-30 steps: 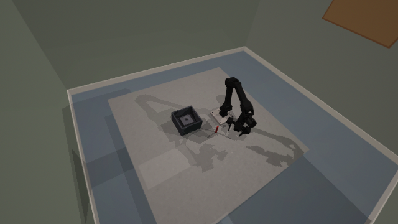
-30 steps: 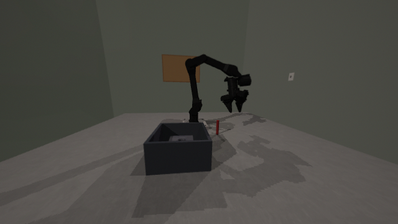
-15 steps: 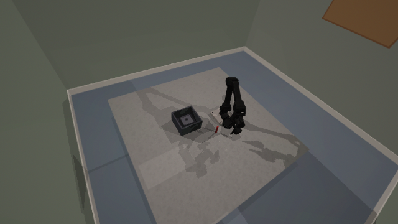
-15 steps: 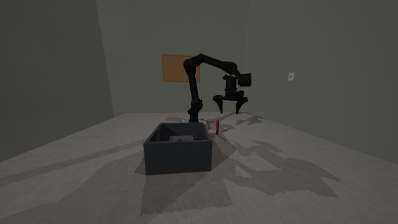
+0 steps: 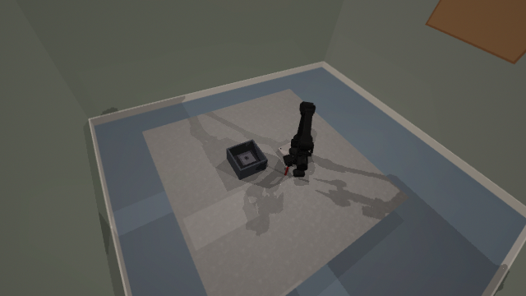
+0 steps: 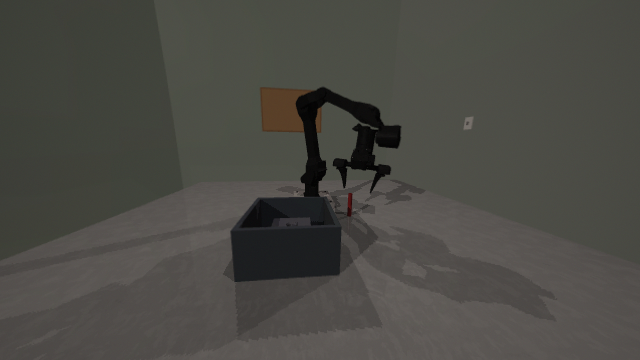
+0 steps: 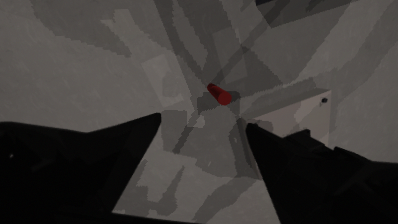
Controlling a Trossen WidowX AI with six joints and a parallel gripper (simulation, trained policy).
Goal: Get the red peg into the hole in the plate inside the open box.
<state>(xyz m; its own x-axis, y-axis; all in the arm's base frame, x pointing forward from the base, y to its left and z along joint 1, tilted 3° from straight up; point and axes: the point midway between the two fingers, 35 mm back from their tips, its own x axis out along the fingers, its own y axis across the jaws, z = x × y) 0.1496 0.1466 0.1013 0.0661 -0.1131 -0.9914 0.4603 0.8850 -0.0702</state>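
My gripper tip is now 10 mm short of the red peg, 30 mm to the left of it and 50 mm above it. From my gripper tip the other things lie so: grey plate: 190 mm ahead, 230 mm to the right, 40 mm below; dark box: 190 mm ahead, 230 mm to the right, 60 mm below.
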